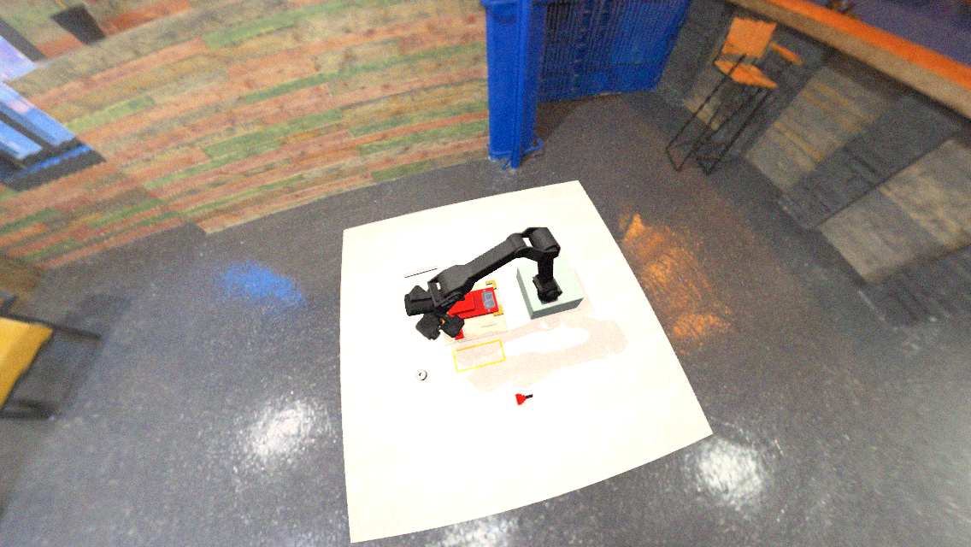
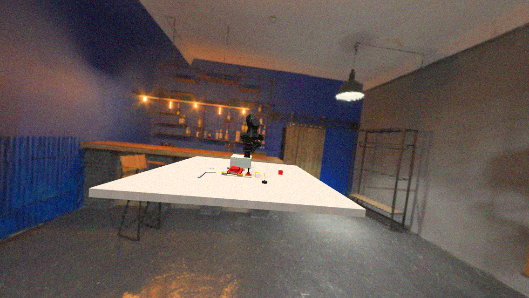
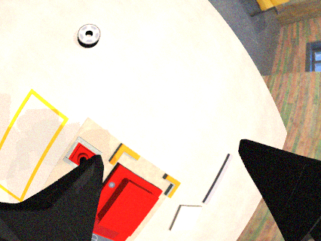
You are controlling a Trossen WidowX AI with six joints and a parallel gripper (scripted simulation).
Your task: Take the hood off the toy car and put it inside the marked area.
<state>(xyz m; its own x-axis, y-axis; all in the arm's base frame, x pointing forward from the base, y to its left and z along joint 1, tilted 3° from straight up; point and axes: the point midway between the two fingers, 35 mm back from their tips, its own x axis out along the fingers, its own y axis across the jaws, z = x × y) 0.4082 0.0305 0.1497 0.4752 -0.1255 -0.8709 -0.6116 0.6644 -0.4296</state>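
My gripper tip is 110 mm past the hood, 100 mm to the left of it and 170 mm above it. From my gripper tip the other things lie so: white square 90 mm behind, 280 mm to the right, 200 mm below; then wheel 100 mm ahead, 130 mm to the left, 200 mm below; then wheel axle 80 mm behind, 10 mm to the left, 170 mm below.
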